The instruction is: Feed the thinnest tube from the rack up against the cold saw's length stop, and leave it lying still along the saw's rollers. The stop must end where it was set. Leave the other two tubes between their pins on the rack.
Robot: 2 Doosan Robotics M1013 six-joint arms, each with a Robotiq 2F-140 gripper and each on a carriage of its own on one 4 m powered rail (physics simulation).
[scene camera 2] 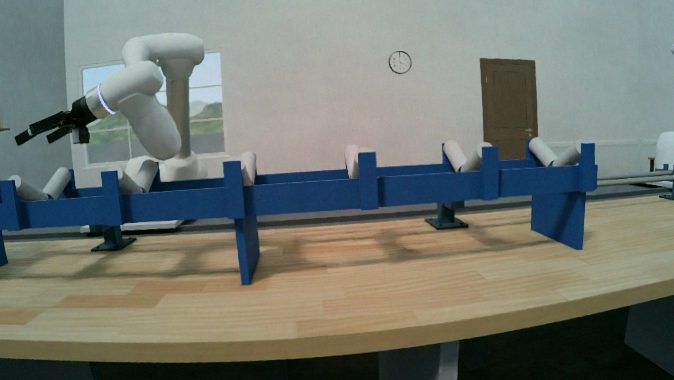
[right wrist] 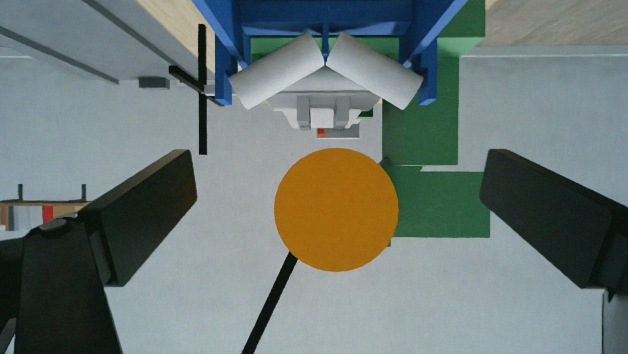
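My right gripper (right wrist: 337,174) is open and empty in the right wrist view. The open black gripper (scene camera 2: 37,137) in scene camera 2 appears to be the same one; it points left and slightly down above the left part of the rollers. The blue roller frame (scene camera 2: 300,195) (right wrist: 325,12) carries pairs of pale rollers (scene camera 2: 143,176) (right wrist: 280,70) set in a V. Beyond the frame's end stand the cold saw's green body (right wrist: 420,130) and an orange disc (right wrist: 336,210). My left gripper does not show. The rack, its tubes and the length stop cannot be made out.
The frame stands on a wooden bench (scene camera 2: 380,290) with dark pedestals (scene camera 2: 446,215). Two thin grey bars (scene camera 2: 632,178) run off to the right. A white arm (scene camera 2: 145,95) rises behind the frame. Black bars (right wrist: 202,120) stand left of the rollers in the right wrist view.
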